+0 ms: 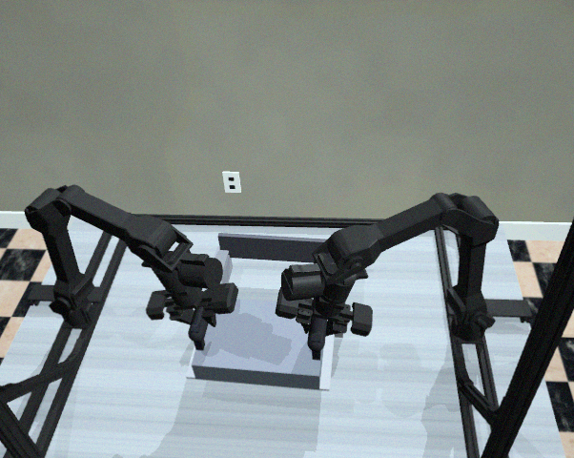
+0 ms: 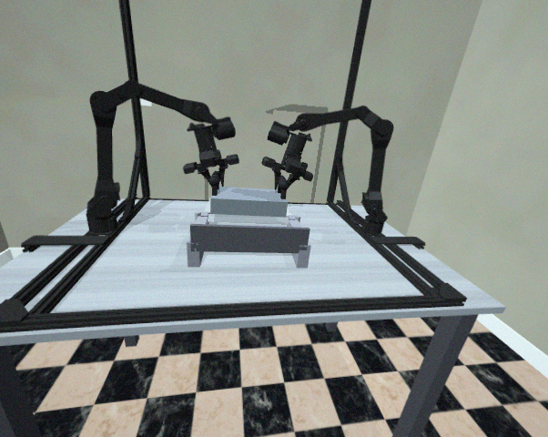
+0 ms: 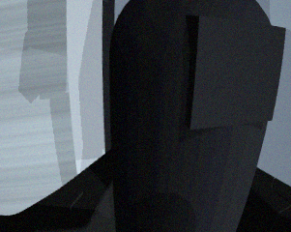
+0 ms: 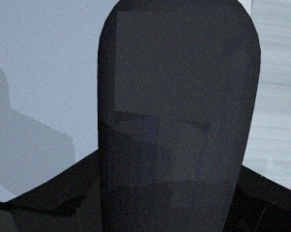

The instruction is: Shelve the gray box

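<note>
Right now my right hand is 120 mm to the right of the gray box, 50 mm above it and 10 mm short of it. Also, from my right hand: dark back plate (300 mm ahead, 100 mm to the left, 90 mm below).
The gray box lies 120 mm to the right of my left hand and 50 mm below it. The rest, counted from my left hand: dark back plate: 290 mm ahead, 140 mm to the right, 90 mm below.
</note>
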